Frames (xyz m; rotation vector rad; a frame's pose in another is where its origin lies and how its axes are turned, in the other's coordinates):
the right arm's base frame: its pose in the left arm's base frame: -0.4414 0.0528 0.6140 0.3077 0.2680 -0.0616
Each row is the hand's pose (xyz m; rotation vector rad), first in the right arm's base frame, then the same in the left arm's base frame.
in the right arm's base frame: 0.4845 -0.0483 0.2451 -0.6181 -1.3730 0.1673
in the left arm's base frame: 0.0817 -0.0778 0.6942 -0.3644 -1.0908 -0.0122
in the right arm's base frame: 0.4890 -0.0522 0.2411 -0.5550 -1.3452 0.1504
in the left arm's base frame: 0.0847 -0.0803 0.6882 -0.3032 -1.0632 -0.0330
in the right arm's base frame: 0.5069 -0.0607 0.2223 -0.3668 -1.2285 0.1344
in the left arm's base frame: 0.0963 -0.0830 0.6636 -0.1131 -0.9532 -0.0579
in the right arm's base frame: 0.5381 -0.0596 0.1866 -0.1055 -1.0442 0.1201
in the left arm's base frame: 0.1175 -0.0716 0.6228 0.1542 -0.7804 -0.0816
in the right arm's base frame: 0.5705 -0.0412 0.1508 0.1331 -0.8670 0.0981
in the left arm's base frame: 0.1416 -0.0437 0.5865 0.3983 -0.6130 -0.1102
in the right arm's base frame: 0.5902 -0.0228 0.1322 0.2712 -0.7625 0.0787
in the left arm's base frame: 0.1577 -0.0208 0.5695 0.5391 -0.5134 -0.1328
